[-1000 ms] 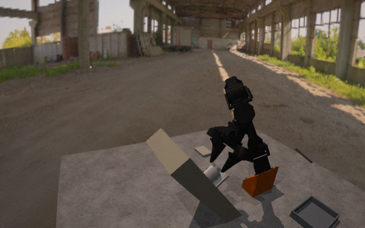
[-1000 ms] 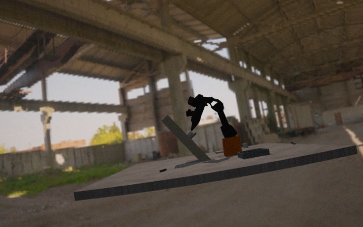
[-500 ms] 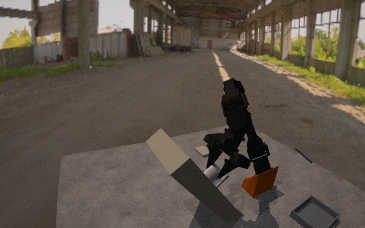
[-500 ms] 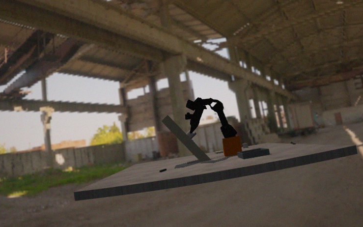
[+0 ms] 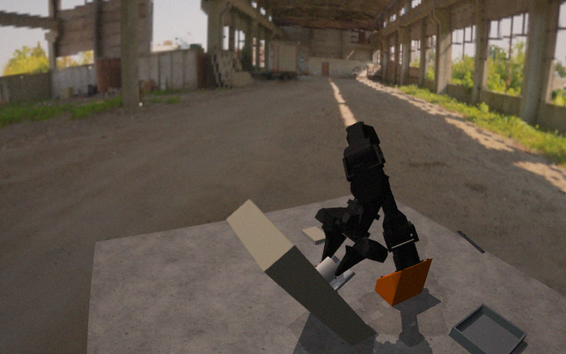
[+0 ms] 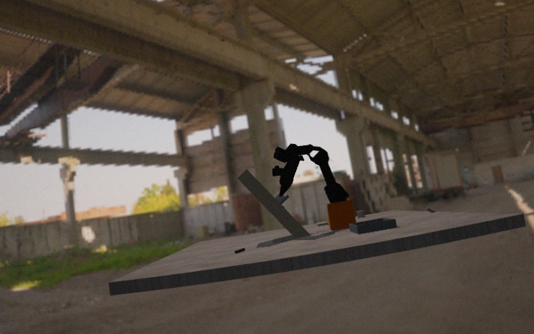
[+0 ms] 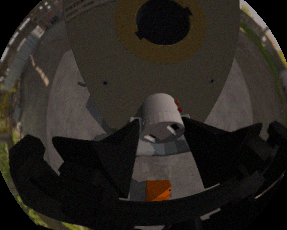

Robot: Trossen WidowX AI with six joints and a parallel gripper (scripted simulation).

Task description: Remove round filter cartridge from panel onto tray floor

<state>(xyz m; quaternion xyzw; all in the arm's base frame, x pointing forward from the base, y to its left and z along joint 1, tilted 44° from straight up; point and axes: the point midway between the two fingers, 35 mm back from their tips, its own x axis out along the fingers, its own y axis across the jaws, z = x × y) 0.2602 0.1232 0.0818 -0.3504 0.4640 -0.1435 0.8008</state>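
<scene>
Right now my gripper tip is 4 cm short of the beige service panel and 2 cm above it. The rest, counted from my gripper tip: round pale cartridge right at my gripper tip; grey tray 37 cm behind, 24 cm to the left, 19 cm below; small beige block 43 cm to the right, 19 cm below, 18 cm behind.
</scene>
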